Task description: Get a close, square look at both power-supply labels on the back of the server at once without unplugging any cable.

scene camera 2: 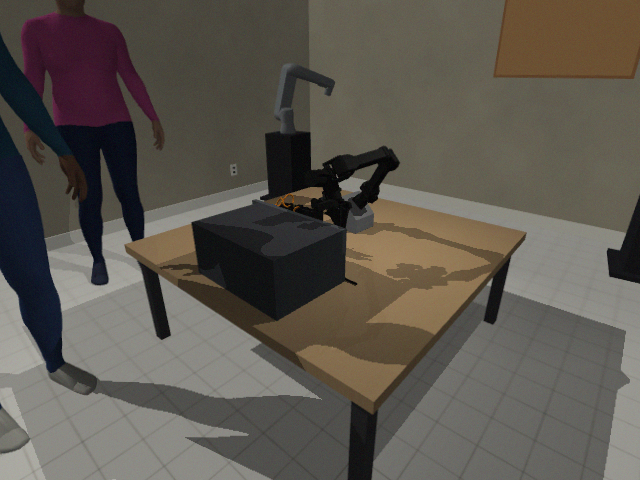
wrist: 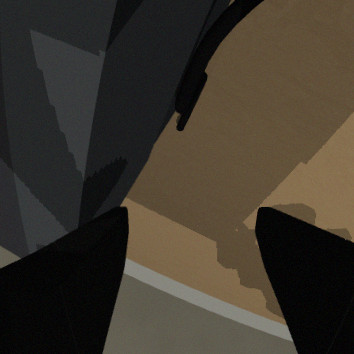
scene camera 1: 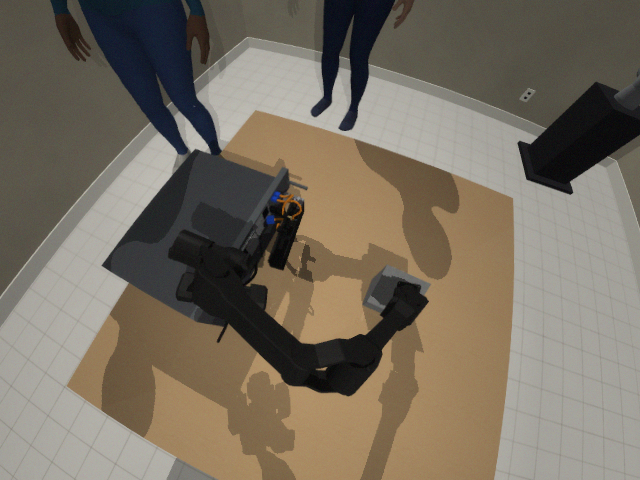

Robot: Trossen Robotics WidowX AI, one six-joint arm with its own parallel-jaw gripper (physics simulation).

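Frame: origin at the arm's base, x ahead, y left, z up, level; millimetres.
Where they show: gripper, fingertip midpoint: [wrist: 192,219]; arm's base at its link origin: [scene camera 2: 359,201] [scene camera 1: 407,292].
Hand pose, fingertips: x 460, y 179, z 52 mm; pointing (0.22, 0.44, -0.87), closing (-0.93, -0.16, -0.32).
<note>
Things, the pixels of their centre, and the offset from my fingertips. "pt": a spot on its surface instead. Level surfaces: height alone.
- black jointed bar at a spot on its surface: [scene camera 1: 285,245] pt dx -92, dy -222, dz -40 mm
- thick black cable at a spot on its surface: [wrist: 215,47] pt dx +16, dy -36, dz -66 mm
- wooden table at its surface level: dz -174 mm
- thin black rod at a spot on its surface: [scene camera 1: 222,332] [scene camera 2: 349,280] pt dx +34, dy +57, dz -166 mm
The server [scene camera 1: 237,178] [scene camera 2: 235,268] [wrist: 55,110] is a large dark grey box on the table. Orange cables [scene camera 1: 295,209] [scene camera 2: 285,200] and blue connectors [scene camera 1: 270,220] show at its back side. A black jointed bar [scene camera 1: 285,245] stands along that side. A thick black cable [wrist: 215,47] curves beside the server in the wrist view, with a thin tip pointing down. My gripper [scene camera 1: 221,304] [wrist: 192,219] is partly open and empty, over the server's back corner. The wrist view shows the server's edge beside the left finger. The power-supply labels cannot be made out in any view.
The wooden table [scene camera 1: 465,232] [scene camera 2: 454,227] carries a light grey block [scene camera 1: 390,272] [scene camera 2: 360,222] under the arm's base. A thin black rod [scene camera 1: 222,332] [scene camera 2: 351,281] sticks out beside the server. Two people stand beyond the table. A grey robot arm [scene camera 2: 284,93] stands on a black pedestal [scene camera 1: 578,129] [scene camera 2: 287,162].
</note>
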